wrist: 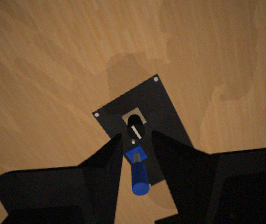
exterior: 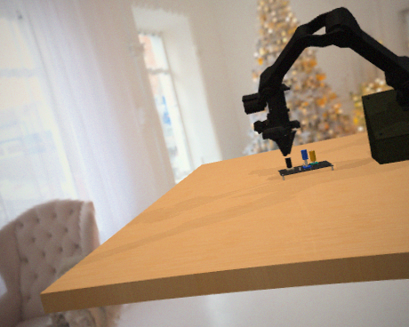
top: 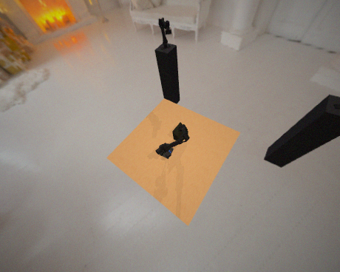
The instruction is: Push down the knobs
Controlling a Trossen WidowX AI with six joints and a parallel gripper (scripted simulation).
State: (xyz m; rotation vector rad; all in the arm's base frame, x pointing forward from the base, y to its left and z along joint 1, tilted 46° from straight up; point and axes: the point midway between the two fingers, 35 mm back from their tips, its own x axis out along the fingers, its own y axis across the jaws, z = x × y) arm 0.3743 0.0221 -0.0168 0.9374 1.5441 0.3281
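The black knob is 20 mm below my gripper tip. The rest, counted from my gripper tip: yellow knob (80 mm behind, 20 mm to the right, 20 mm below).
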